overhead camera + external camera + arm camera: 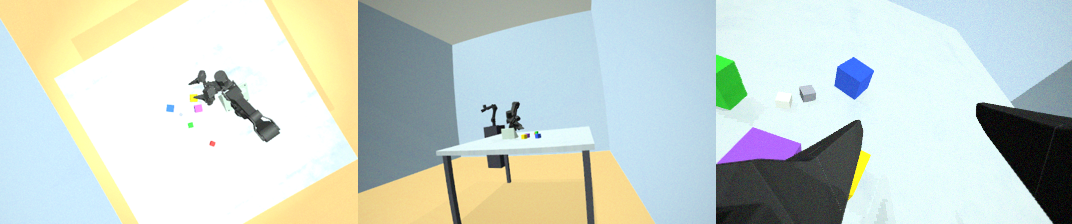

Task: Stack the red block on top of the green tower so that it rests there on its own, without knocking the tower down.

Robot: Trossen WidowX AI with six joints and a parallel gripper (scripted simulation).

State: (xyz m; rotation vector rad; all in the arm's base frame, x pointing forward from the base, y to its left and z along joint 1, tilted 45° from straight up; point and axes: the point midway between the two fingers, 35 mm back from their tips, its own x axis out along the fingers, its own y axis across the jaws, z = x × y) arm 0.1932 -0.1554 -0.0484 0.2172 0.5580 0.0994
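Now: the red block 330 mm to the left of my gripper tip and 110 mm below it. From my gripper tip the other things lie so: purple block 10 mm behind, 100 mm to the left, 100 mm below; blue block 140 mm ahead, 30 mm to the left, 100 mm below; yellow block 10 mm behind, 40 mm to the left, 100 mm below.
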